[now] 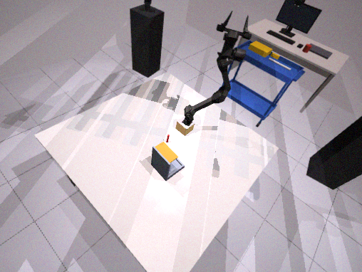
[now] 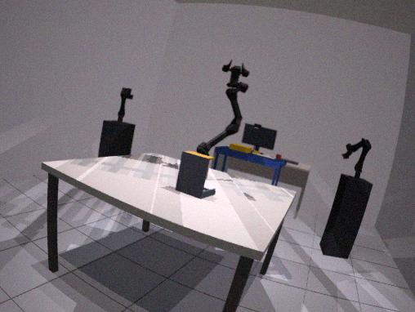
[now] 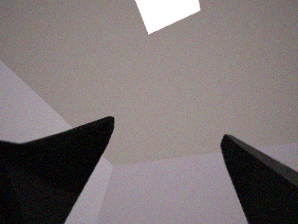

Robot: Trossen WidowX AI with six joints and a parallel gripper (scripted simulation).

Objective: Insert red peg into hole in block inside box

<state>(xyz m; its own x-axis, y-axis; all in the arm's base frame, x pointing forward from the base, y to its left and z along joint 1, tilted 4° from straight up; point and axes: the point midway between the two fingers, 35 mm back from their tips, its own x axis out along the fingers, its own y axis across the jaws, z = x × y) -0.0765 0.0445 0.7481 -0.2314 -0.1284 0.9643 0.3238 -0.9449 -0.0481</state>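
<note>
The red peg lies 82 cm below my gripper tip, 33 cm ahead of it and 12 cm to the right of it. Round my gripper tip: roof (65 cm below, 54 cm ahead, 1 cm to the right); then grey back wall (75 cm below, 58 cm ahead, 2 cm to the right).
</note>
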